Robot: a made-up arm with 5 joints.
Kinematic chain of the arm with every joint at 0, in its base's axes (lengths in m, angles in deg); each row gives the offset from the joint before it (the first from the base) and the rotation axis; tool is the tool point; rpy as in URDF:
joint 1: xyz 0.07 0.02 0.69 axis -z
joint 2: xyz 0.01 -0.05 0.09 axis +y
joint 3: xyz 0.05 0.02 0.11 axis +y
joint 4: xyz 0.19 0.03 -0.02 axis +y
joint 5: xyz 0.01 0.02 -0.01 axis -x
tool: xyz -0.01 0.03 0 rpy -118.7 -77.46 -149.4
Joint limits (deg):
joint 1: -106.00..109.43
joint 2: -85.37..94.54
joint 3: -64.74..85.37
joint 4: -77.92..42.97
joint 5: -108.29..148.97
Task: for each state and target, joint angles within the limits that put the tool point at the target. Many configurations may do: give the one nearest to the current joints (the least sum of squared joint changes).
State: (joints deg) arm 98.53 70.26 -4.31 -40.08 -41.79
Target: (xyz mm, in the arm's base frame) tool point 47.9 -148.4 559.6
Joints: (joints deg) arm 109.43 87.40 -13.73 -35.70 -59.61
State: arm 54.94 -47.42 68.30 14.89 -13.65
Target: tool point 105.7 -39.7 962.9
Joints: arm 99.54 -84.56 40.74 13.86 -33.22
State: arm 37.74 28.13 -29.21 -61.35 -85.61
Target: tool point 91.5 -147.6 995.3
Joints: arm 88.64 -17.45 -20.22 -66.56 -94.77
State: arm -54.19 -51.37 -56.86 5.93 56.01
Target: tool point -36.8 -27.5 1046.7
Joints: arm -42.32 -69.33 -48.29 21.91 55.98
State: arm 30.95 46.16 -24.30 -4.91 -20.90
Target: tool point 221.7 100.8 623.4
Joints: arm -11.47 50.65 21.19 -4.02 -14.61
